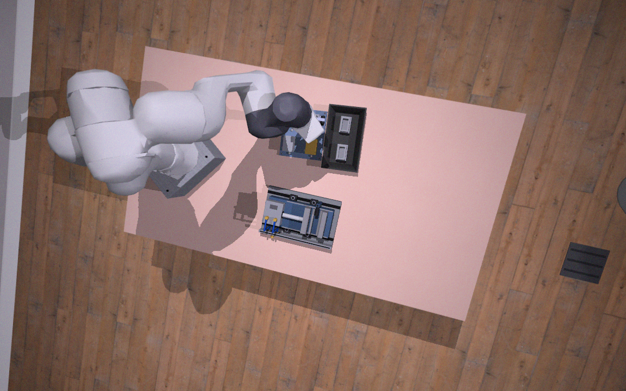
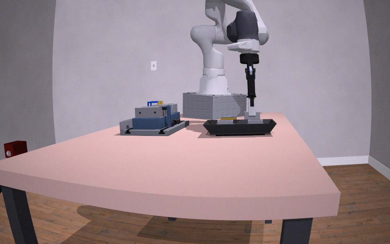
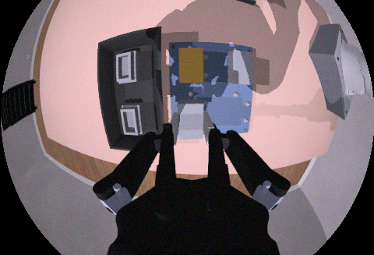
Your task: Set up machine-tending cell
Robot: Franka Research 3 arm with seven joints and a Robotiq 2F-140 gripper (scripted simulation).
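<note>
Now: hand 90 mm to the left of the brass blank and 60 mm above it. Round my hand: cylinder 80 mm behind, 370 mm to the right, 10 mm below; then vise 10 mm ahead, 370 mm to the right, 50 mm below; then aluminium blank 40 mm below.
</note>
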